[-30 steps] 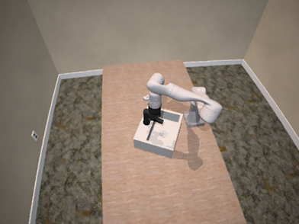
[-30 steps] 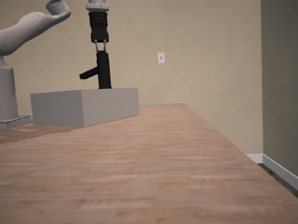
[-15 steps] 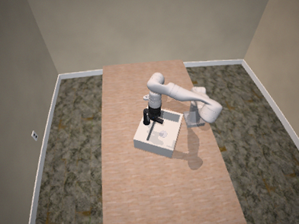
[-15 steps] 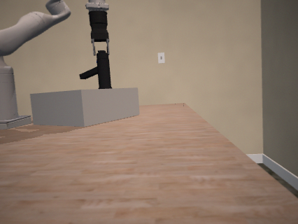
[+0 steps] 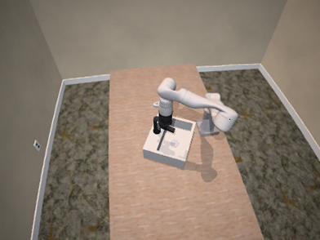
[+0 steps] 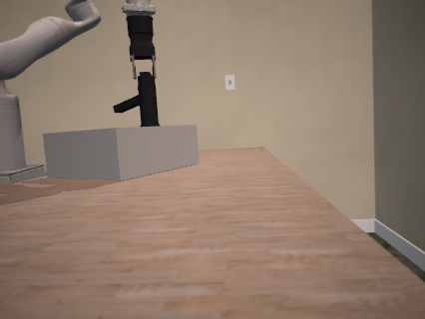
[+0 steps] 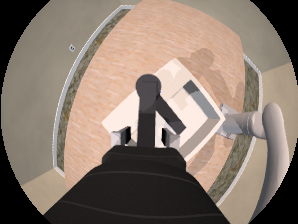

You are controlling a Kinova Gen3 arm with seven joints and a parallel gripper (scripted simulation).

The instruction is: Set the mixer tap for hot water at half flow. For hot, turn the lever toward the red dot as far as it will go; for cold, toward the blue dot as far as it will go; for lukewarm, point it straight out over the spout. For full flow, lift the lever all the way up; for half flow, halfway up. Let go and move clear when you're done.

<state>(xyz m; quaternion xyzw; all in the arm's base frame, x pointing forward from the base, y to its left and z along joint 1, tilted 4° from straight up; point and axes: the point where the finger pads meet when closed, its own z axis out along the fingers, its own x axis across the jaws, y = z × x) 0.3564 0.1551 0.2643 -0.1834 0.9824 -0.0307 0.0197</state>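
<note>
My hand is 10 mm short of the lever, 30 mm to the left of it and 10 mm above it. From my hand the other things lie so: white sink block 80 mm behind, 30 mm to the right, 250 mm below; black mixer tap 10 mm ahead, 50 mm to the right, 60 mm below.
</note>
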